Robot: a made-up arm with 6 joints.
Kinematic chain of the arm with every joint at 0, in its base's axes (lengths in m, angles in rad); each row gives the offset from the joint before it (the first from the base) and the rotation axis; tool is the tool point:
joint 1: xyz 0 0 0.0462 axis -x
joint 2: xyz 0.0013 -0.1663 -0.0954 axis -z
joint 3: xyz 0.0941 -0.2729 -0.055 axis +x
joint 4: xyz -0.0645 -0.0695 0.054 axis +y
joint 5: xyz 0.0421 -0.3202 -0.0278 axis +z
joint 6: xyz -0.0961 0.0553 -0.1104 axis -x
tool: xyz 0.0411 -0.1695 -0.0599
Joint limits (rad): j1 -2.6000..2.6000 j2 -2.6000..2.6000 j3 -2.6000..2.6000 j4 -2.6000..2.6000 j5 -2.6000..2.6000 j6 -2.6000..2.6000
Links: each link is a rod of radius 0.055 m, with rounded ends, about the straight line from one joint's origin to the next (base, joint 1, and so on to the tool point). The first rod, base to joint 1, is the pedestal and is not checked.
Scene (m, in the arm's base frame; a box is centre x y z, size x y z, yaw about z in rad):
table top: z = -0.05
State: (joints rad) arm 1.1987 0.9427 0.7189 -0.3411 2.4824 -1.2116
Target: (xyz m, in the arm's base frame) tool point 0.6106 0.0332 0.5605
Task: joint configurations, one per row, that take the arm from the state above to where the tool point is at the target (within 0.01 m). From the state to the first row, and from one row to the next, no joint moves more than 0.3 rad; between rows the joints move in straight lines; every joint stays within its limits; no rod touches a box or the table.
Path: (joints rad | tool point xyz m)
1: 1.2884 0.6903 0.5636 -0.4568 2.5020 -1.0906 | -0.1674 -0.7398 0.5940
2: 1.3781 0.4380 0.4083 -0.5725 2.5216 -0.9695 | -0.0118 -0.6202 0.7650
3: 1.4677 0.1856 0.2530 -0.6882 2.5412 -0.8485 | 0.1741 -0.4567 0.8538
4: 1.5574 -0.0668 0.0976 -0.8039 2.5608 -0.7275 | 0.3601 -0.2744 0.8436
5: 1.6471 -0.3191 -0.0577 -0.9196 2.5804 -0.6065 | 0.5143 -0.1027 0.7380
6: 1.7368 -0.5715 -0.2130 -1.0353 2.6000 -0.4854 | 0.6106 0.0332 0.5605

